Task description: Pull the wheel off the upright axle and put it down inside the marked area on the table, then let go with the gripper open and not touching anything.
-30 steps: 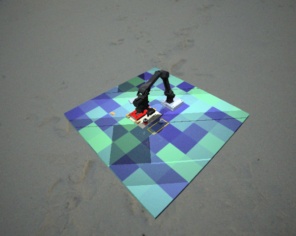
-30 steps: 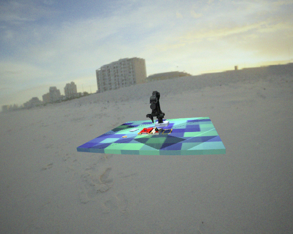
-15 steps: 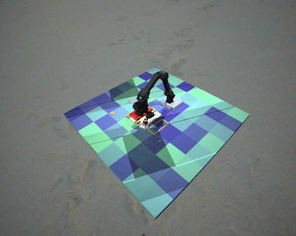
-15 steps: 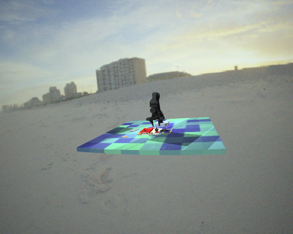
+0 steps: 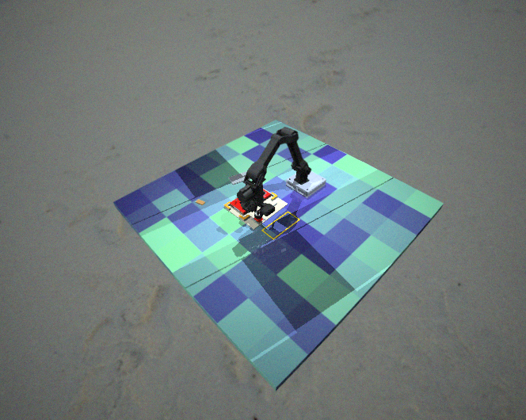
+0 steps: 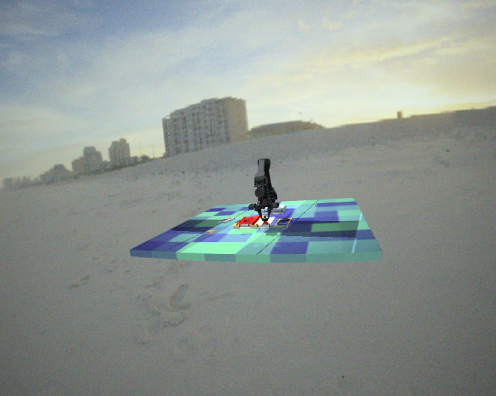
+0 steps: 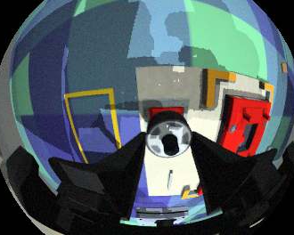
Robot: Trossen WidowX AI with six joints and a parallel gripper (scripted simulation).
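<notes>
Right now my gripper tip is right at the wheel.
</notes>
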